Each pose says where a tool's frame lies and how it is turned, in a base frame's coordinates. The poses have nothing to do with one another.
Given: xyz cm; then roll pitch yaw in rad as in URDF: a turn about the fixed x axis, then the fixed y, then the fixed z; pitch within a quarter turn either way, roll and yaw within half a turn.
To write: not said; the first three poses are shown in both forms.
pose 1, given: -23.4, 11.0, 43.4, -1.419, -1.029, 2.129
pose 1, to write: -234, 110, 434, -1.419, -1.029, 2.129
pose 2, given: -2.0, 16.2, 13.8, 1.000, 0.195, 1.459
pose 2, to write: -20, 162, 138, 1.000, 0.195, 1.459
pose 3, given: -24.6, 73.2, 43.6, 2.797, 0.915, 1.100
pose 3, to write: -246, 732, 436, 2.797, 0.915, 1.100
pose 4, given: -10.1, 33.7, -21.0, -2.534, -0.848, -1.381
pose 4, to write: -101, 337, -210, -2.534, -0.848, -1.381
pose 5, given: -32.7, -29.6, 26.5, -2.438, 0.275, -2.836
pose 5, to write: -327, -296, 265, -2.438, 0.275, -2.836
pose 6, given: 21.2, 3.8, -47.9, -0.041, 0.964, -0.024
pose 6, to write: 212, 38, -479, -0.041, 0.964, -0.024
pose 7, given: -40.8, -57.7, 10.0, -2.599, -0.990, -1.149
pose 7, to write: -408, -577, 100, -2.599, -0.990, -1.149
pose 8, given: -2.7, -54.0, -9.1, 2.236, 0.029, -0.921
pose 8, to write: -27, -540, -91, 2.236, 0.029, -0.921
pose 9, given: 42.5, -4.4, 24.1, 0.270, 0.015, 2.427
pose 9, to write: 425, -44, 241, 0.270, 0.015, 2.427
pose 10, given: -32.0, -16.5, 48.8, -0.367, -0.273, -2.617
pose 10, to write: -320, -165, 488, -0.367, -0.273, -2.617
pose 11, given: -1.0, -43.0, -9.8, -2.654, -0.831, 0.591
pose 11, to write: -10, -430, -98, -2.654, -0.831, 0.591
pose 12, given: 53.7, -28.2, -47.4, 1.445, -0.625, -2.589
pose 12, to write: 537, -282, -474, 1.445, -0.625, -2.589
